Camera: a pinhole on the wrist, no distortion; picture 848 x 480 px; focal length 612.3 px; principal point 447.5 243.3 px. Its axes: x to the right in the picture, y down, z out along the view. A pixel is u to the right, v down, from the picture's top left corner.
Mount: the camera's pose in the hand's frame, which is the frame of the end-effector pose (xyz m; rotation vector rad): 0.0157 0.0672 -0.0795 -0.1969 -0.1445 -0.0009
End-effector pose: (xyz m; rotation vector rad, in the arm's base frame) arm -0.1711 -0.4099 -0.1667 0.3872 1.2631 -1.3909
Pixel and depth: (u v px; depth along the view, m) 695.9 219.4 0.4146
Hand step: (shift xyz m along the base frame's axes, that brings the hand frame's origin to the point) 0.2285 -0.3199 -0.0330
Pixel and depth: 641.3 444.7 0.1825
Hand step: 0.1659 -0.0630 -0.0777
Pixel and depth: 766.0 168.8 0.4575
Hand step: 0.2105 -0.4075 -0.0490
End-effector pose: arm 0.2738 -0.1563 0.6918 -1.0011 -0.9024 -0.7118
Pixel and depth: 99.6 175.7 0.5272
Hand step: -0.1920 0.4440 -0.2564
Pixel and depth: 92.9 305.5 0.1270
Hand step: 0.0432 0.0749 -0.0992
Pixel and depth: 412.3 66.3 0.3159
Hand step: -0.0621 0.2423 0.0032
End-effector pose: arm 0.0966 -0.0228 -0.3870 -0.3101 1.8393 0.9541
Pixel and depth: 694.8 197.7 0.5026
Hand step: 0.1481 0.4384 -0.1464
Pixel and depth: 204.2 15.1 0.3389
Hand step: 0.2418 0.1570 0.1000
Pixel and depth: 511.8 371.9 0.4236
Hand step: 0.0709 0.3894 0.0510
